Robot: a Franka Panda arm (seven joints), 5 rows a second.
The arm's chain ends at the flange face. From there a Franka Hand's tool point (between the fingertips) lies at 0.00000 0.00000 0.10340 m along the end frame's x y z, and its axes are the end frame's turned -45 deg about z.
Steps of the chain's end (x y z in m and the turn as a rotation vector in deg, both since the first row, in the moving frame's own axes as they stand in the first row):
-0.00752, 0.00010, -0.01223, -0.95, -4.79, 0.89
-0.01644, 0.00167, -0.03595, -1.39, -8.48, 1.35
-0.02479, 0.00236, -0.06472, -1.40, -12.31, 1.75
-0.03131, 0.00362, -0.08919, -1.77, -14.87, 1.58
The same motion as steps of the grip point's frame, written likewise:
-0.01267, -0.01020, -0.01261, 2.72, -4.06, 0.89
-0.02525, -0.01960, -0.03711, 5.01, -6.98, 1.35
-0.03634, -0.02994, -0.06713, 7.71, -9.69, 1.75
-0.04546, -0.03640, -0.09270, 9.26, -11.77, 1.58

